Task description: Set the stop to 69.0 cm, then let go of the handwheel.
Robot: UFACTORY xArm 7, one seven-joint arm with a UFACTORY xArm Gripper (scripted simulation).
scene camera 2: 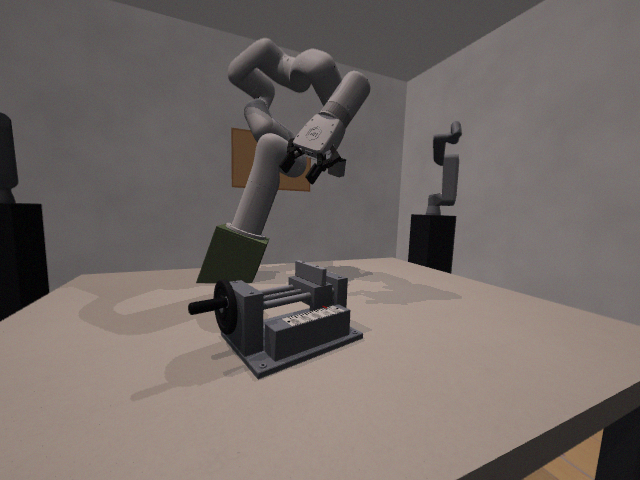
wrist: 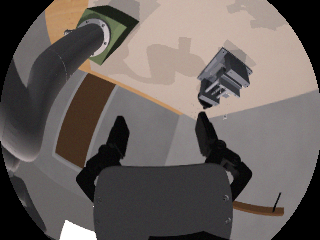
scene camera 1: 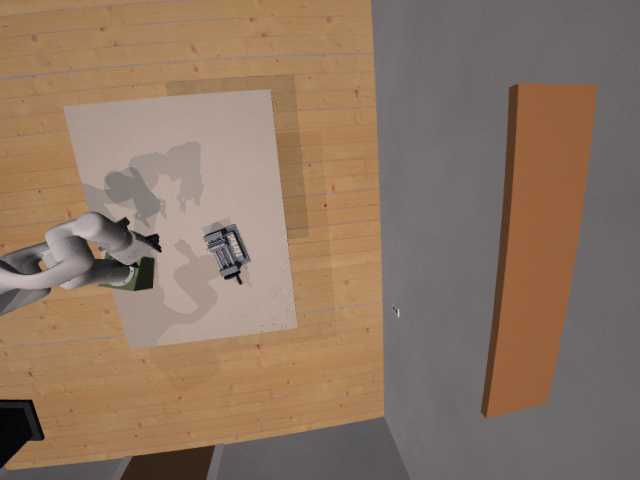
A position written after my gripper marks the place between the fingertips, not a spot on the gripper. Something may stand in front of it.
Note:
In view: my gripper (scene camera 1: 148, 257) and a sliding stop block (scene camera 2: 310, 278).
My gripper also shows in the wrist view (wrist: 161, 122).

